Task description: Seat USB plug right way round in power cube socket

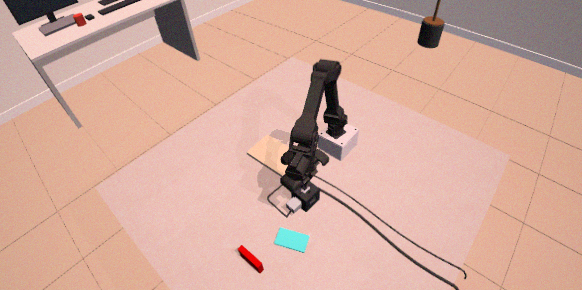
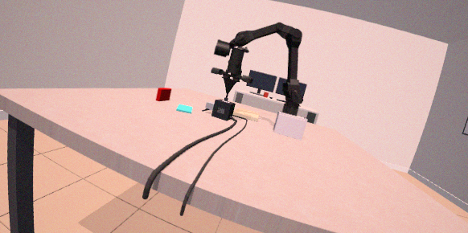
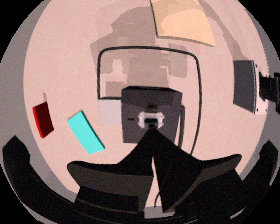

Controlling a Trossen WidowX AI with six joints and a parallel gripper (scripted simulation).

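Now: the USB plug 20 mm below my gripper tip. Round my gripper tip: cyan card: 140 mm ahead, 90 mm to the left, 110 mm below; tan sheet: 40 mm behind, 260 mm to the right, 100 mm below; red block: 300 mm ahead, 70 mm to the left, 80 mm below.
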